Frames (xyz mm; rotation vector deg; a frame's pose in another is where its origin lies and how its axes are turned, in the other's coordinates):
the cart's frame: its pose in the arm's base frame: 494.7 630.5 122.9 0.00 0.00 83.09
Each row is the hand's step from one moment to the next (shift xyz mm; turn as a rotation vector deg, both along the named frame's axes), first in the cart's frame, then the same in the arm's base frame.
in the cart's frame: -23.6 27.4 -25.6 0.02 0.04 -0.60
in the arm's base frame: -30.0 -20.1 -25.6 -0.04 0.02 -0.60
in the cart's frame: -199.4 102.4 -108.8 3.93 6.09 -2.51
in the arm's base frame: -125.6 -185.6 -108.8 -5.57 4.63 -2.51
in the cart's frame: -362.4 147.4 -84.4 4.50 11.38 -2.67
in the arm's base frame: -189.9 -342.0 -84.4 -10.76 5.84 -2.67
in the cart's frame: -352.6 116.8 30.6 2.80 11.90 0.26
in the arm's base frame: -158.4 -336.0 30.6 -11.48 4.21 0.26
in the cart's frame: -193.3 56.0 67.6 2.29 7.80 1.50
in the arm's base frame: -78.8 -185.2 67.6 -7.47 3.21 1.50
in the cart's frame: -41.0 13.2 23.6 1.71 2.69 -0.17
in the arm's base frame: -18.0 -39.1 23.6 -2.46 2.02 -0.17
